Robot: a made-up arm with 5 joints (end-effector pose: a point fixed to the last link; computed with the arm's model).
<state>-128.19 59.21 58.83 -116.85 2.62</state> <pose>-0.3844 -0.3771 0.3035 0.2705 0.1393 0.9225 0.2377</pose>
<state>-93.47 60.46 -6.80 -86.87 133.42</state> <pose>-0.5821 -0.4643 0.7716 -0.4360 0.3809 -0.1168 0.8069</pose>
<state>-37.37 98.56 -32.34 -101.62 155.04</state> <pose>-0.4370 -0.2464 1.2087 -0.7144 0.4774 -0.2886 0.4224</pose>
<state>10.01 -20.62 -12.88 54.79 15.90</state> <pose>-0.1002 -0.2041 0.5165 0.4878 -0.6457 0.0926 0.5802</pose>
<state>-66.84 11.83 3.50 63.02 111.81</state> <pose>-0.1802 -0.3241 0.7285 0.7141 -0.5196 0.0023 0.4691</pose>
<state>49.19 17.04 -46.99 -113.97 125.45</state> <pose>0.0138 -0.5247 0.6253 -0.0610 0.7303 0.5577 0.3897</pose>
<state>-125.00 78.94 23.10 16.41 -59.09</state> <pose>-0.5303 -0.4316 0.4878 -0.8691 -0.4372 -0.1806 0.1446</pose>
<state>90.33 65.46 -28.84 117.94 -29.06</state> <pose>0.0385 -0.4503 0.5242 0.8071 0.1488 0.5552 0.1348</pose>
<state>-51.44 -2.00 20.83 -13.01 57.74</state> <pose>-0.0898 -0.3547 0.6723 0.3355 -0.8000 -0.3759 0.3257</pose>
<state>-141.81 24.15 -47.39 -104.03 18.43</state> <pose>-0.4587 -0.5333 0.7771 -0.5224 0.2732 0.4081 0.6971</pose>
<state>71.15 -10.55 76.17 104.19 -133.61</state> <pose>-0.1217 -0.2911 0.8254 0.6233 -0.5493 0.3311 0.4474</pose>
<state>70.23 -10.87 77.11 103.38 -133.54</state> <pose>-0.1230 -0.2914 0.8268 0.6253 -0.5459 0.3329 0.4475</pose>
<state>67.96 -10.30 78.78 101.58 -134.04</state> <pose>-0.1239 -0.2933 0.8306 0.6281 -0.5360 0.3513 0.4414</pose>
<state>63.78 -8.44 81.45 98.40 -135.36</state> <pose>-0.1244 -0.2972 0.8383 0.6298 -0.5162 0.3936 0.4265</pose>
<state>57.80 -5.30 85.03 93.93 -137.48</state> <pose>-0.1255 -0.3025 0.8509 0.6262 -0.4849 0.4584 0.4032</pose>
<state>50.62 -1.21 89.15 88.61 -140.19</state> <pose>-0.1287 -0.3076 0.8683 0.6125 -0.4428 0.5372 0.3743</pose>
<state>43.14 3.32 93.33 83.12 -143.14</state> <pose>-0.1350 -0.3112 0.8890 0.5882 -0.3934 0.6168 0.3448</pose>
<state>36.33 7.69 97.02 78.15 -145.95</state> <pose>-0.1442 -0.3125 0.9096 0.5573 -0.3433 0.6854 0.3190</pose>
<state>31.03 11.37 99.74 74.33 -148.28</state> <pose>-0.1538 -0.3120 0.9267 0.5274 -0.3009 0.7359 0.2998</pose>
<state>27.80 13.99 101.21 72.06 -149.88</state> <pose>-0.1608 -0.3106 0.9377 0.5053 -0.2724 0.7667 0.2874</pose>
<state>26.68 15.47 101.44 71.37 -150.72</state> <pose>-0.1629 -0.3093 0.9426 0.4940 -0.2601 0.7808 0.2805</pose>
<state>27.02 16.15 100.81 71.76 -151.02</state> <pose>-0.1611 -0.3084 0.9430 0.4908 -0.2594 0.7842 0.2771</pose>
